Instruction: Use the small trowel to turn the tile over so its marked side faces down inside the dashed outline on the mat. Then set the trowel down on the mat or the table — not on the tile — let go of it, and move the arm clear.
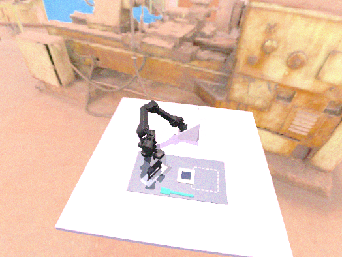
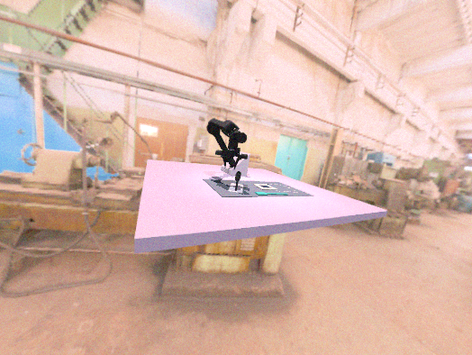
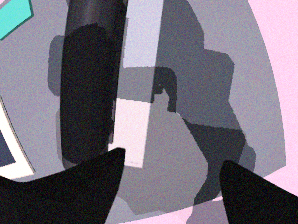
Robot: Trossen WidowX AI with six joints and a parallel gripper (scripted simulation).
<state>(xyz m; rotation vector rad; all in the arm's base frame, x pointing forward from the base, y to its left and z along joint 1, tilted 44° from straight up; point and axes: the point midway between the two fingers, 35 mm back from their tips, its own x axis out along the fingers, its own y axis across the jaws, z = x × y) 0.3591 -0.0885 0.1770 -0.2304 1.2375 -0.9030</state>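
The trowel lies 40 mm ahead of my gripper tip, 40 mm to the left of it and 60 mm below it. Also, from my gripper tip: teal flat tool: 180 mm ahead, 180 mm to the left, 90 mm below; then grey mat: 40 mm ahead, 200 mm to the left, 120 mm below; then white tile: 40 mm ahead, 250 mm to the left, 90 mm below.
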